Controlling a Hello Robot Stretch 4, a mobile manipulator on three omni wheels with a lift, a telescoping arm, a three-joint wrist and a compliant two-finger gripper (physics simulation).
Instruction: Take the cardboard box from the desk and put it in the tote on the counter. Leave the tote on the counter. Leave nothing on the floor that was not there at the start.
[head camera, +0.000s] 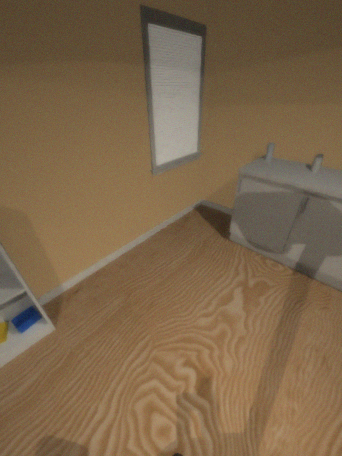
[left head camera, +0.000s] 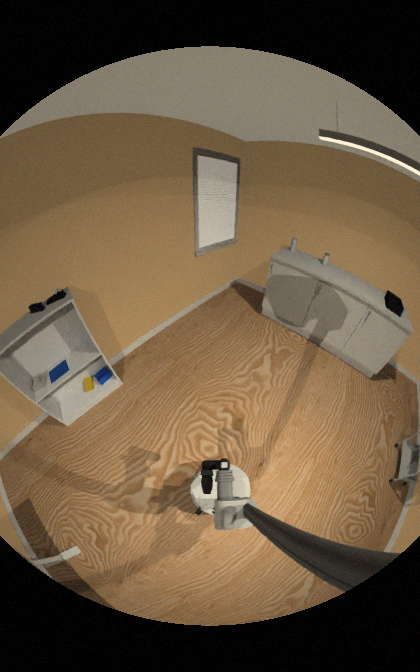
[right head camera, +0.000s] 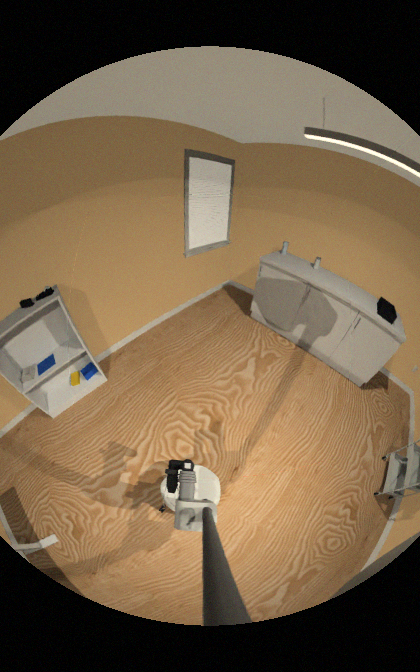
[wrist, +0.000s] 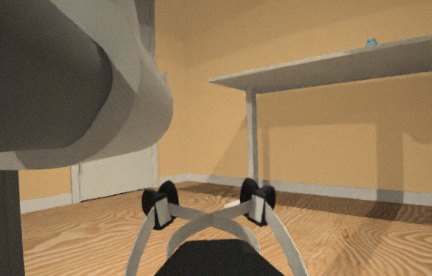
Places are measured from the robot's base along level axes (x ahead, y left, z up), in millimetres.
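Where they show: gripper, fingertip midpoint: (wrist: 208, 194).
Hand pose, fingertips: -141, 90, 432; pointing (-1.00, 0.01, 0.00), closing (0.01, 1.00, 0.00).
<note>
After its pixels a point has its place, as x, y, z.
My gripper (wrist: 208, 194) {-141, 90, 432} is open and empty, its two black fingertips apart above the wooden floor in the wrist view. In both head fisheye views the folded wrist hangs over the robot's round white base. A long grey table (wrist: 320, 67) {-1390, 813, 897}, possibly the desk, stands beyond the gripper to the right in the wrist view, with a small blue object (wrist: 371, 43) {-1384, 1156, 1051} on it. A low grey cabinet (head camera: 295, 175) (left head camera: 345, 280) (right head camera: 335, 287), possibly the counter, stands at the right in the head views. The cardboard box and the tote cannot be made out in these frames.
The cabinet bears two small grey cylinders and a black object (left head camera: 394, 303) (right head camera: 386, 309). A white shelf unit (left head camera: 86, 327) (right head camera: 72, 322) with blue and yellow items stands at the left. A wheeled metal cart (left head camera: 409, 462) (right head camera: 395, 472) stands at the right wall.
</note>
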